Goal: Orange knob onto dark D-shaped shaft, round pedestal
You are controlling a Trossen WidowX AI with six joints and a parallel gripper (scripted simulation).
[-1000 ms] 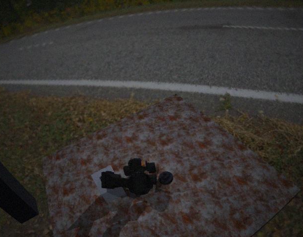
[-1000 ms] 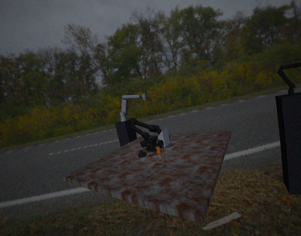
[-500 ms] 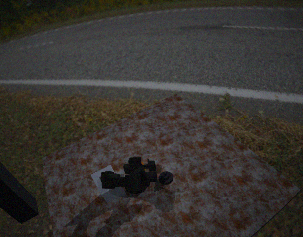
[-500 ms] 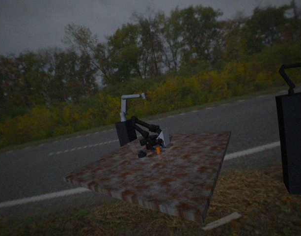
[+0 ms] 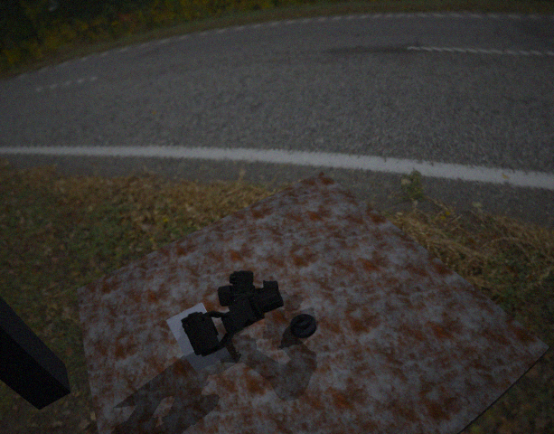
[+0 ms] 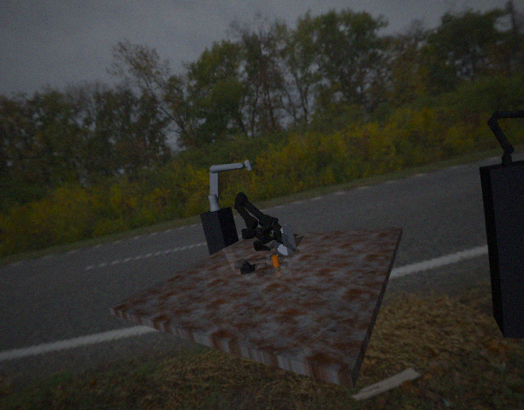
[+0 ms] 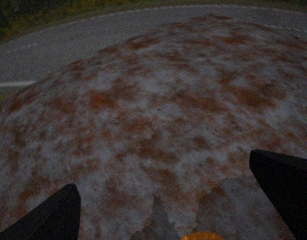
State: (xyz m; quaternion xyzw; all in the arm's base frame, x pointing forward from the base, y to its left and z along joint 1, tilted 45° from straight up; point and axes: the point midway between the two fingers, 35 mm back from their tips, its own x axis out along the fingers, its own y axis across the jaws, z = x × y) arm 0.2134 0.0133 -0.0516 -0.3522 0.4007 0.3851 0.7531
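Now: gripper tip 1 cm past the orange knob, 3 cm to the left of it and 9 cm above it. The rest, counted from my gripper tip: dark round pedestal (7 cm ahead, 19 cm to the right, 8 cm below).
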